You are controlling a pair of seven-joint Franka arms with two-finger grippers.
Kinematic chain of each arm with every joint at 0, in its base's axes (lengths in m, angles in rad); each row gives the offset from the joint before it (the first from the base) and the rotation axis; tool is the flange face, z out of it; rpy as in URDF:
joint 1: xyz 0 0 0.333 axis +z
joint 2: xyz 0 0 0 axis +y
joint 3: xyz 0 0 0.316 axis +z
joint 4: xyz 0.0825 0 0 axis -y
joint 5: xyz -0.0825 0 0.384 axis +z
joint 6: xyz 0 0 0 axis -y
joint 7: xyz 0.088 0 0 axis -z
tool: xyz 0 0 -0.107 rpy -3.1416 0 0
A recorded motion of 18 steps. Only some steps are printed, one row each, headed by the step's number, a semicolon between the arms.
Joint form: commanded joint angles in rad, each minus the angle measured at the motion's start. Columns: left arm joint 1, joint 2, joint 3, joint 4, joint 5, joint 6, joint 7; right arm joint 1, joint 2, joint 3, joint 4, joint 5, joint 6, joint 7.
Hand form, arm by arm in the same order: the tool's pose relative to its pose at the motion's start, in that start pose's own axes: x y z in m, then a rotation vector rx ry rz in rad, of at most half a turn. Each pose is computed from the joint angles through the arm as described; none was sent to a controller.
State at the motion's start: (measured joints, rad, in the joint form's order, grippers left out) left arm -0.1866 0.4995 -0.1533 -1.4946 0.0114 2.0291 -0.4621; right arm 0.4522 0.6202 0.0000 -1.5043 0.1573 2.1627 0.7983
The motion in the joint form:
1: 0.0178 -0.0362 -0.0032 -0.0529 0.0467 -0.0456 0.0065; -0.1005 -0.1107 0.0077 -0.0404 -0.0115 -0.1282 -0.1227
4: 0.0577 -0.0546 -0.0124 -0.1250 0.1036 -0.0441 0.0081; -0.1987 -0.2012 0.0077 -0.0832 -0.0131 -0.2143 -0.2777
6: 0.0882 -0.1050 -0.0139 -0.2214 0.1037 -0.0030 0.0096; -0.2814 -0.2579 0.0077 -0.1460 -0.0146 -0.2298 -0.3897
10: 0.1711 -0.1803 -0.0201 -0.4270 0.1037 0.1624 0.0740; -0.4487 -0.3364 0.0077 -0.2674 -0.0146 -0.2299 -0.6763
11: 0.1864 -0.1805 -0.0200 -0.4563 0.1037 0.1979 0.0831; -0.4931 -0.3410 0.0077 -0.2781 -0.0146 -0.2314 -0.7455
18: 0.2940 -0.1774 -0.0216 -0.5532 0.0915 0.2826 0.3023; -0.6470 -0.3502 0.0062 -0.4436 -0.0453 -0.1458 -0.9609
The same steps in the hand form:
1: -0.0103 -0.0176 0.0028 0.0684 -0.0352 0.0144; 0.0291 0.0529 -0.0565 -0.0321 -0.0336 -0.0446
4: -0.0153 -0.0461 0.0212 0.1340 -0.0603 0.0131; 0.0547 0.1105 -0.1000 -0.0421 -0.0585 -0.1094
6: -0.0267 -0.0685 0.0271 0.1399 -0.0633 -0.0068; 0.0733 0.1627 -0.1147 -0.0431 -0.0703 -0.1393
10: -0.0464 -0.1220 0.0536 0.1246 -0.0351 -0.0011; 0.1015 0.2688 -0.1235 -0.0319 -0.0973 -0.2545
11: -0.0483 -0.1320 0.0625 0.1200 -0.0302 -0.0044; 0.1105 0.2948 -0.1251 -0.0259 -0.1007 -0.2789
18: -0.0541 -0.1976 0.0932 0.1014 -0.0594 0.1074; 0.1152 0.4026 -0.0763 -0.0377 -0.1530 -0.3355

